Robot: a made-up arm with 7 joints.
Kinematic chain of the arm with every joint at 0, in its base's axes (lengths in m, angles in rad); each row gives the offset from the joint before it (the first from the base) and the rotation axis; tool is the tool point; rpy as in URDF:
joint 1: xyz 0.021 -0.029 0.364 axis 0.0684 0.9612 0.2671
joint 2: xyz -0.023 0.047 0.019 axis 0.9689 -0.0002 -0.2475
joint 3: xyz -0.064 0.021 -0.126 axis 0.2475 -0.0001 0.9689
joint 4: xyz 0.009 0.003 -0.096 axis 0.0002 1 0
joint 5: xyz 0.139 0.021 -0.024 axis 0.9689 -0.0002 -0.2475
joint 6: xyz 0.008 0.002 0.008 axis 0.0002 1 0
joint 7: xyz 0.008 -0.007 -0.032 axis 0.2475 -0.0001 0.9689
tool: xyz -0.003 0.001 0.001 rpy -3.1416 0 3.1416
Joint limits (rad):
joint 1: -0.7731..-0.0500
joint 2: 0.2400..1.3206
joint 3: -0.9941..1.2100
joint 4: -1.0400..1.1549
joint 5: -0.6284..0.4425
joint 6: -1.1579..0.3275
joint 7: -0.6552..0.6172
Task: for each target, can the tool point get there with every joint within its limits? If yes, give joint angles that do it. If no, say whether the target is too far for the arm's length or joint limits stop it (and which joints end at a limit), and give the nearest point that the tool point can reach.
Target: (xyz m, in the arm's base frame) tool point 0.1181 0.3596 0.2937
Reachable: yes | joints -0.1126 1.0526 0.4174 0.6942 0.1085 -0.8337 -0.5365
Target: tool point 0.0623 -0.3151 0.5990
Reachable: no: joint limits stop it (at a limit: joint 1, joint 2, joint 3, joint 5, joint 6, joint 7) | nearest point 0.0987 -0.0570 0.3040 | short by 0.394 m
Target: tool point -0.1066 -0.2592 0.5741
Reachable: no: joint limits stop it (at a limit: joint 1, joint 2, joint 3, joint 4, joint 5, joint 6, joint 7) | nearest point 0.0204 -0.0259 0.2962 | short by 0.384 m
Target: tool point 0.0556 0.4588 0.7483
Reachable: no: too far | nearest point 0.0467 0.3408 0.5230 | short by 0.255 m
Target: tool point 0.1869 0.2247 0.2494
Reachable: yes | joints -0.2437 1.0158 -0.1441 0.1741 0.3376 -0.8365 0.2152
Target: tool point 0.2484 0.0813 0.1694
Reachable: yes | joints -0.5621 0.4040 -0.2630 0.3476 -0.2182 -0.8900 0.4419
